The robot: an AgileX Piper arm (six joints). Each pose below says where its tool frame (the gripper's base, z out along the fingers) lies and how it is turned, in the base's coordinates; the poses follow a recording.
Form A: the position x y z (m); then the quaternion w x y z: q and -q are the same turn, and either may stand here.
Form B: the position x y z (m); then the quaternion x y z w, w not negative. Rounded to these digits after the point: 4 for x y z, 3 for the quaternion.
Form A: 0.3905 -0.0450 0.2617 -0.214 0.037 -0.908 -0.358
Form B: 0.3905 -0.0450 0.2617 -0.037 0.908 0.358 0.214
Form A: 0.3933 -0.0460 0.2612 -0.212 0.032 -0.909 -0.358
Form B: 0.3933 -0.0460 0.2612 -0.032 0.909 0.358 0.212
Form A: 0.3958 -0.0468 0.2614 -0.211 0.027 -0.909 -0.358
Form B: 0.3958 -0.0468 0.2614 -0.027 0.909 0.358 0.211
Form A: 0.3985 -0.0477 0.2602 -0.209 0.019 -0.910 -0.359
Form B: 0.3985 -0.0477 0.2602 -0.019 0.910 0.359 0.209
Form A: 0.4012 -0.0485 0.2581 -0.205 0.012 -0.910 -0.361
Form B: 0.4012 -0.0485 0.2581 -0.012 0.910 0.361 0.205
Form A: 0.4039 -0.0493 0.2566 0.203 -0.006 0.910 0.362
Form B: 0.4039 -0.0493 0.2566 -0.006 0.910 0.362 0.203
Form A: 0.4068 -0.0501 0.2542 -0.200 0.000 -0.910 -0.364
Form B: 0.4068 -0.0501 0.2542 0.000 0.910 0.364 0.200
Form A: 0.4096 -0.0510 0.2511 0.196 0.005 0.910 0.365
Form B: 0.4096 -0.0510 0.2511 0.005 0.910 0.365 0.196
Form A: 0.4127 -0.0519 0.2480 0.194 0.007 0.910 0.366
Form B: 0.4127 -0.0519 0.2480 0.007 0.910 0.366 0.194
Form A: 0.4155 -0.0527 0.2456 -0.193 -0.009 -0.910 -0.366
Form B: 0.4155 -0.0527 0.2456 0.009 0.910 0.366 0.193
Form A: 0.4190 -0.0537 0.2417 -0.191 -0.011 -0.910 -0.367
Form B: 0.4190 -0.0537 0.2417 0.011 0.910 0.367 0.191
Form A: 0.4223 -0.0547 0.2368 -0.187 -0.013 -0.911 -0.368
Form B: 0.4223 -0.0547 0.2368 0.013 0.911 0.368 0.187
